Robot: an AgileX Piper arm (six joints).
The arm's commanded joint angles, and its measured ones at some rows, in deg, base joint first. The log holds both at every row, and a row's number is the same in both.
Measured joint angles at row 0:
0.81 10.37 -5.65 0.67 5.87 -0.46
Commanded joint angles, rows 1 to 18:
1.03 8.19 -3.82 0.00 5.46 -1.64
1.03 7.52 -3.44 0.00 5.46 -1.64
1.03 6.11 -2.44 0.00 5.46 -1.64
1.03 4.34 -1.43 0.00 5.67 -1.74
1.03 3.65 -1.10 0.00 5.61 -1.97
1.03 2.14 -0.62 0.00 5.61 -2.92
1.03 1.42 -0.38 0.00 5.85 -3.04
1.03 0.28 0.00 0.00 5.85 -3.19
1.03 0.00 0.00 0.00 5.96 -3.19
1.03 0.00 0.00 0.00 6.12 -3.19
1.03 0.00 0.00 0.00 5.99 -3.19
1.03 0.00 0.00 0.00 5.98 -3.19
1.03 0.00 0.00 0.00 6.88 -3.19
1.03 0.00 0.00 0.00 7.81 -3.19
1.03 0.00 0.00 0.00 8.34 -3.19
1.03 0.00 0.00 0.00 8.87 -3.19
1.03 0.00 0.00 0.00 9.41 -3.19
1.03 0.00 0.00 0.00 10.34 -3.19
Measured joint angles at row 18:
0.81 0.29 -0.25 0.48 7.64 -2.67
